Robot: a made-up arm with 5 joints.
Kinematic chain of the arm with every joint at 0, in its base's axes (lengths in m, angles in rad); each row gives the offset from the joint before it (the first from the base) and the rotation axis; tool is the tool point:
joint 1: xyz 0 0 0.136 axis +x
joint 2: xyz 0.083 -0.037 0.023 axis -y
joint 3: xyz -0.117 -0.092 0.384 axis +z
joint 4: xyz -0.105 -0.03 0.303 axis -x
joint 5: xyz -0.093 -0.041 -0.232 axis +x
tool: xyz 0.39 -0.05 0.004
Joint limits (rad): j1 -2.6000..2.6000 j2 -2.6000..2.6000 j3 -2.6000..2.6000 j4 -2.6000..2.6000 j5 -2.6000..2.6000
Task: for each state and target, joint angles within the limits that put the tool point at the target. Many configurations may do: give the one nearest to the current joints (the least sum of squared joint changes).
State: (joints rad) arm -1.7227 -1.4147 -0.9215 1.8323 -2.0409
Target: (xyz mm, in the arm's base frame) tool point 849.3 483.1 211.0
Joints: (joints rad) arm -2.3230 -1.4674 -1.1037 2.0636 -1.9883
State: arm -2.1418 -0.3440 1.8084 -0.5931 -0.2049
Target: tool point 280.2 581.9 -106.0
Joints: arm -1.9877 -0.8659 1.9816 -1.2969 -0.2525
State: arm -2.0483 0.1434 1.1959 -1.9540 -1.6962
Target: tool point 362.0 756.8 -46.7
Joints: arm -1.6789 -0.5284 1.0746 -2.2848 -1.7873
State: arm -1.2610 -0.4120 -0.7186 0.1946 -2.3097
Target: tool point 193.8 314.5 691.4
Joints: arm -1.1016 -0.3613 -0.8221 0.4590 -2.2398
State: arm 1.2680 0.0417 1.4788 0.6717 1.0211
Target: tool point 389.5 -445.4 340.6
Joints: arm 1.1918 -0.2696 1.4345 0.7313 1.0204
